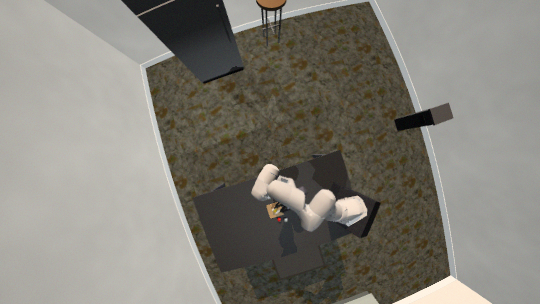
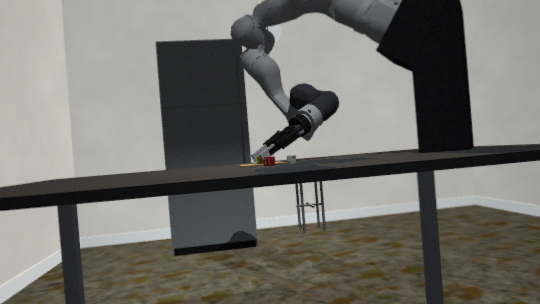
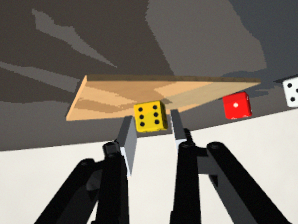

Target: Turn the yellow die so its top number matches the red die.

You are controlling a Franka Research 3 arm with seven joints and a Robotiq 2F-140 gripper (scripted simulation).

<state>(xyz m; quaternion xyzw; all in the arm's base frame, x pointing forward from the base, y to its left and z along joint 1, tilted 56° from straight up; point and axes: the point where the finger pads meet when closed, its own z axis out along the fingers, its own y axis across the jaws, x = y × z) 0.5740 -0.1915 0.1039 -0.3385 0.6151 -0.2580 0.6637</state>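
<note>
My gripper is now 20 mm above the yellow die and 10 mm short of it. The rest, counted from my hand: white die: 140 mm to the left, 20 mm below; then red die: 100 mm to the left, 40 mm ahead, 20 mm below; then tan mat: 40 mm below, 10 mm ahead.
</note>
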